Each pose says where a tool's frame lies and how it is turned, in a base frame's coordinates. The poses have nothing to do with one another.
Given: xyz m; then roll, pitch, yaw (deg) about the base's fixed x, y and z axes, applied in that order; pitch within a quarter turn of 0, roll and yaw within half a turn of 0.
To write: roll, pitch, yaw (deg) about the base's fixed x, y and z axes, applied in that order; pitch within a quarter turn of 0, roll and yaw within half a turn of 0; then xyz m. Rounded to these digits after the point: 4 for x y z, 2 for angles.
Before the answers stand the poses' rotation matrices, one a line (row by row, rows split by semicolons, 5 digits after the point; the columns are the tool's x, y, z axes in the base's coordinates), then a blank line. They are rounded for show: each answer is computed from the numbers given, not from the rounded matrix.
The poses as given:
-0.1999, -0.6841, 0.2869, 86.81, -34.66, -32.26
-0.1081, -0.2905, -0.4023, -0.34, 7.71, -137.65
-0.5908, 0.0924, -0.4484, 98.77, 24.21, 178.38
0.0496, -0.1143, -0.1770, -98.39, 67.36, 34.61
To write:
0.69557 -0.45047 -0.55970; -0.43904 0.35014 -0.82743; 0.56871 0.82127 0.04577
-0.73236 0.67423 -0.09515; -0.66757 -0.73849 -0.09476; -0.13416 -0.00588 0.99094
-0.91168 -0.40082 0.09044; 0.02578 0.16387 0.98615; -0.41008 0.90139 -0.13906
0.31682 -0.66861 -0.67274; 0.21864 -0.63870 0.73774; -0.92294 -0.38082 -0.05617

86.81, -34.66, -32.26, -0.1999, -0.6841, 0.2869
-0.34, 7.71, -137.65, -0.1081, -0.2905, -0.4023
98.77, 24.21, 178.38, -0.5908, 0.0924, -0.4484
-98.39, 67.36, 34.61, 0.0496, -0.1143, -0.1770

